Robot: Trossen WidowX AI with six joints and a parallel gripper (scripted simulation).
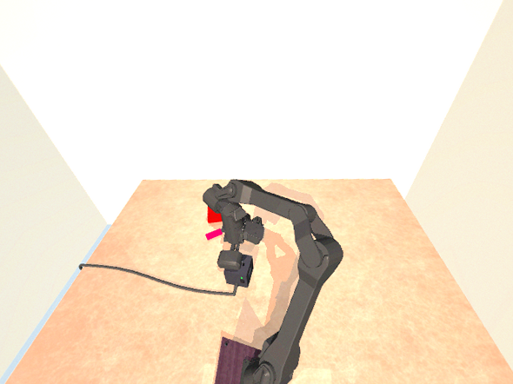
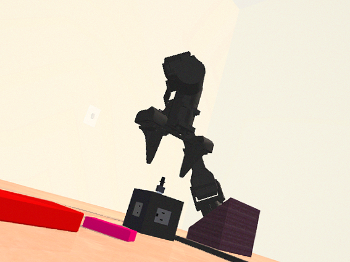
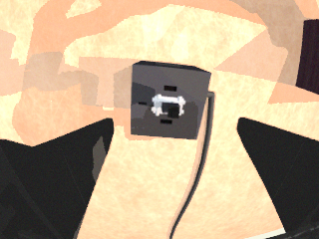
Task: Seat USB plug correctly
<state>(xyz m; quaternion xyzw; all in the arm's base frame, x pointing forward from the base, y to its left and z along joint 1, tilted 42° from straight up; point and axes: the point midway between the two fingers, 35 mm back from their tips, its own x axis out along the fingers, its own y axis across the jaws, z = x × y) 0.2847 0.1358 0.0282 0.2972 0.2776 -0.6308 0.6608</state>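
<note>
Now: gripper tip 3 cm above the USB plug. Also, from my gripper tip: red block (28 cm ahead, 17 cm to the left, 12 cm below); pink block (17 cm ahead, 14 cm to the left, 12 cm below).
</note>
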